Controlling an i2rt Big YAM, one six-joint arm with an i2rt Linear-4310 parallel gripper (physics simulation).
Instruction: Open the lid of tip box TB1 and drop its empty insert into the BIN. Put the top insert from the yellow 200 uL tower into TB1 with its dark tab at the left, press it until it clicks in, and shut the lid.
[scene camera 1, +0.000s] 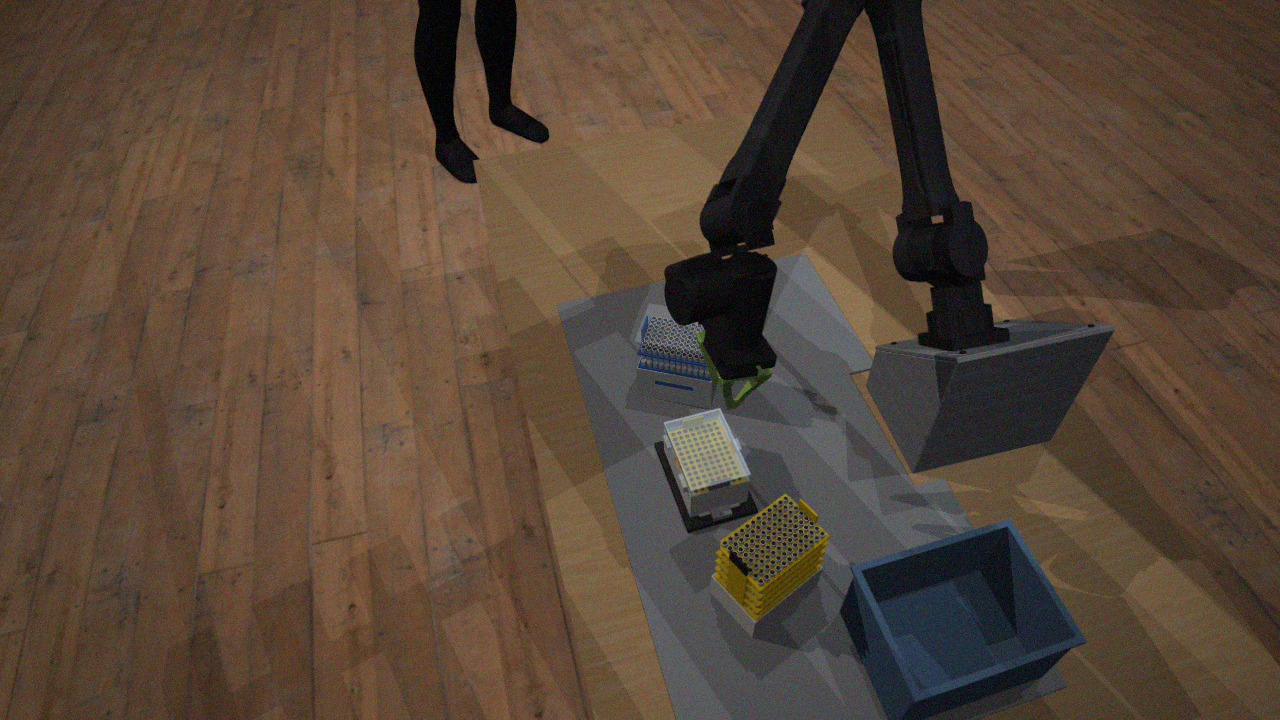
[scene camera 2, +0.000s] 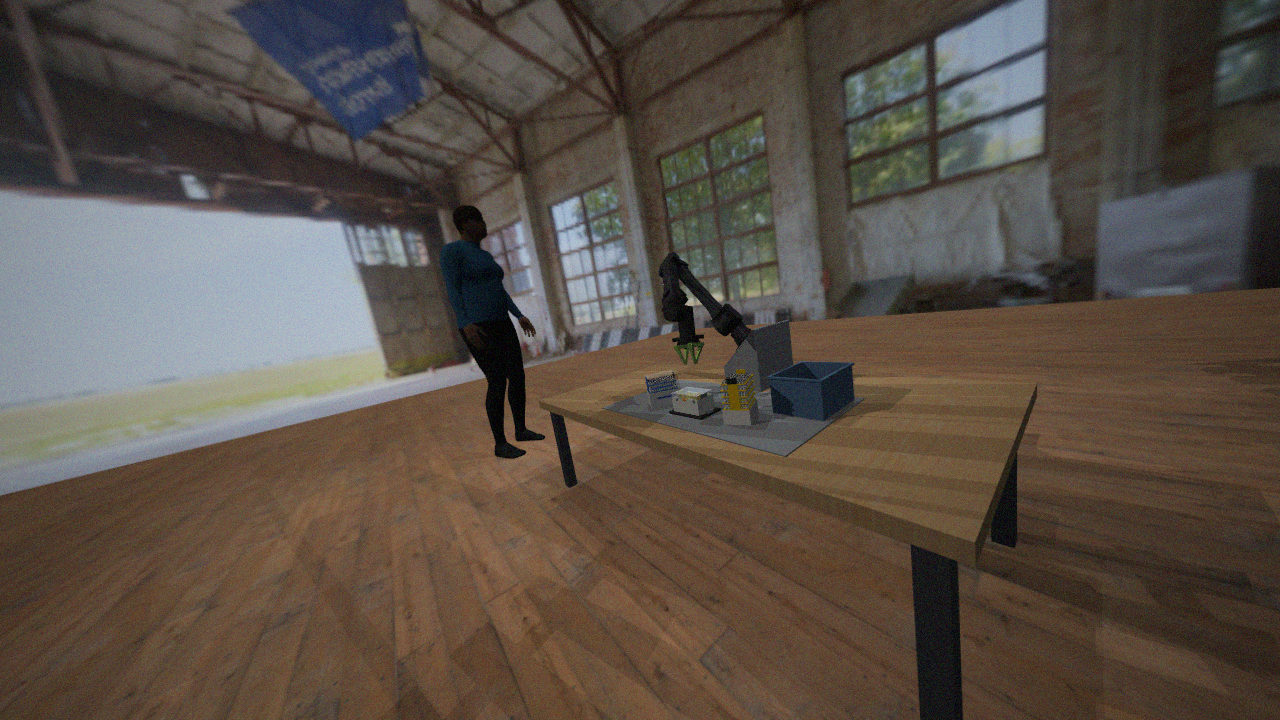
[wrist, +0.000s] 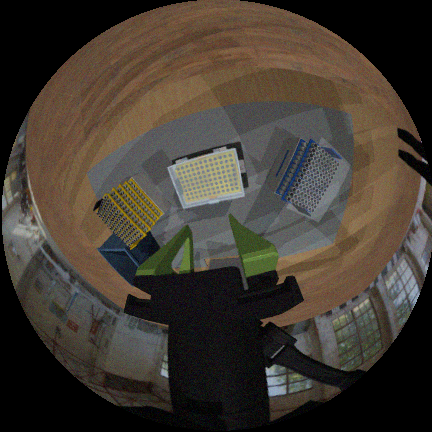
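Tip box TB1 (scene camera 1: 707, 456) (scene camera 2: 691, 401) (wrist: 207, 177) sits in a dark holder on the grey mat. Its clear lid appears shut, and a yellow perforated insert shows through it. The yellow tower (scene camera 1: 774, 546) (scene camera 2: 739, 394) (wrist: 127, 210) stands beside it, towards the BIN, as stacked inserts on a pale base. The top insert's dark tab (scene camera 1: 738, 563) shows at one end. The blue BIN (scene camera 1: 881, 626) (scene camera 2: 810, 394) (wrist: 117, 252) stands beyond the tower; its inside looks empty in scene camera 1. My gripper (scene camera 1: 733, 401) (scene camera 2: 690, 360) (wrist: 208, 223) is partly open, empty, and high above the mat.
A blue-and-white tip rack (scene camera 1: 675, 380) (scene camera 2: 660, 385) (wrist: 312, 180) stands on the other side of TB1 from the yellow tower. The arm's grey slanted mount (scene camera 1: 993, 394) (scene camera 2: 769, 351) stands at the mat's edge. A person (scene camera 2: 483, 295) stands on the floor beyond the table's end.
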